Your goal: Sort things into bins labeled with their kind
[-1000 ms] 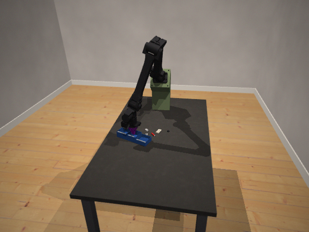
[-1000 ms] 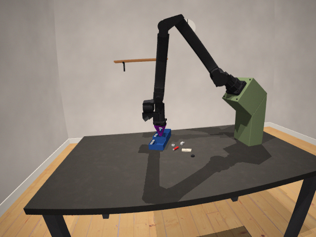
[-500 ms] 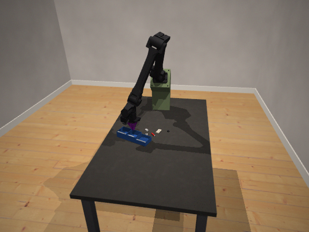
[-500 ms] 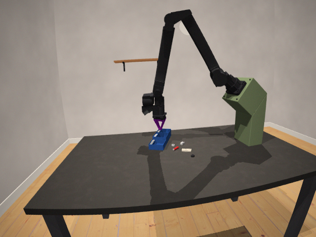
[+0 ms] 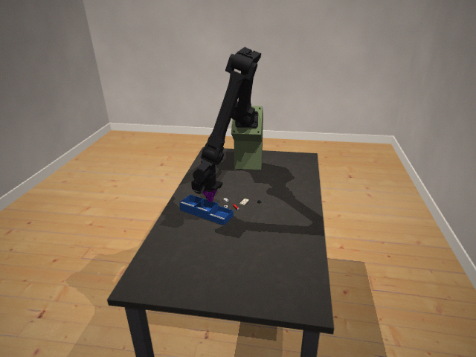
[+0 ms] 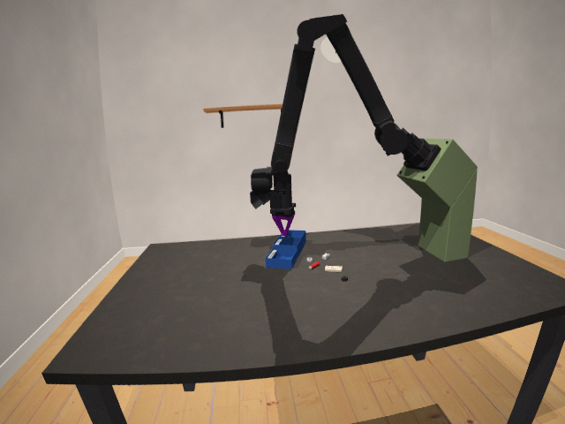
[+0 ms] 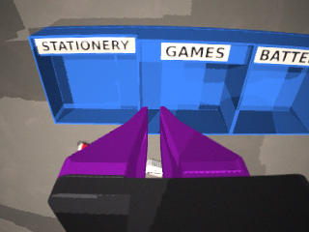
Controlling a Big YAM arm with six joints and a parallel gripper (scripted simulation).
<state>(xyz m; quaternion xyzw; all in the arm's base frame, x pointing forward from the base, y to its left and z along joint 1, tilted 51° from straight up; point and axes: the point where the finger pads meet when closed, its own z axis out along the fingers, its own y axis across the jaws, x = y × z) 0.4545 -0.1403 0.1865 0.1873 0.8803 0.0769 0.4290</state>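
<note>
The red battery lies 70 mm behind my hand, 110 mm to the left of it and 80 mm below it. Round my hand: grey nut (70 mm behind, 60 mm to the left, 80 mm below); cream domino (120 mm behind, 150 mm to the left, 80 mm below); dark hex nut (120 mm behind, 220 mm to the left, 80 mm below).
</note>
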